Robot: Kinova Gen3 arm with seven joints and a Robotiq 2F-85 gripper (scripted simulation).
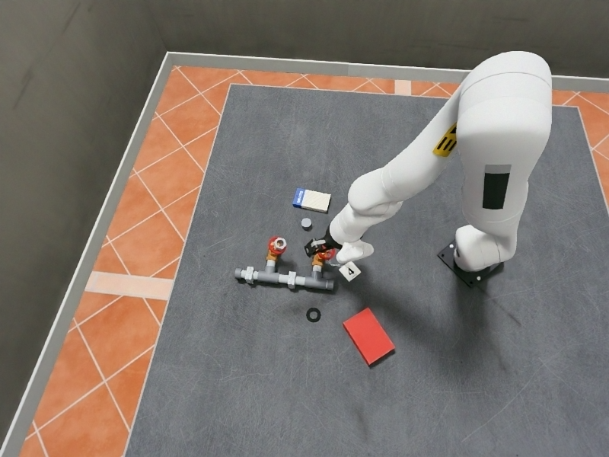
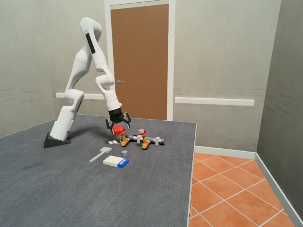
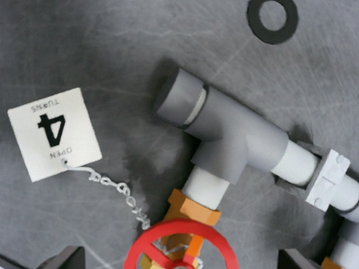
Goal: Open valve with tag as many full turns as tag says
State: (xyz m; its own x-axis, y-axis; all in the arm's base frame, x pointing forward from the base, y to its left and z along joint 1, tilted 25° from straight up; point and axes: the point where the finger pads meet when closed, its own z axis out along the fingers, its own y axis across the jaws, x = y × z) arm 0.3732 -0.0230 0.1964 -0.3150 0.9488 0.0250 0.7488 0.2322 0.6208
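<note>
My hand is 7 cm past the white tag, 2 cm to the right of it and 9 cm above it. Also, from my hand: grey paddle 6 cm behind, 13 cm to the right, 9 cm below; then blue box 5 cm ahead, 21 cm to the right, 8 cm below; then red block 12 cm behind, 20 cm to the left, 8 cm below.
</note>
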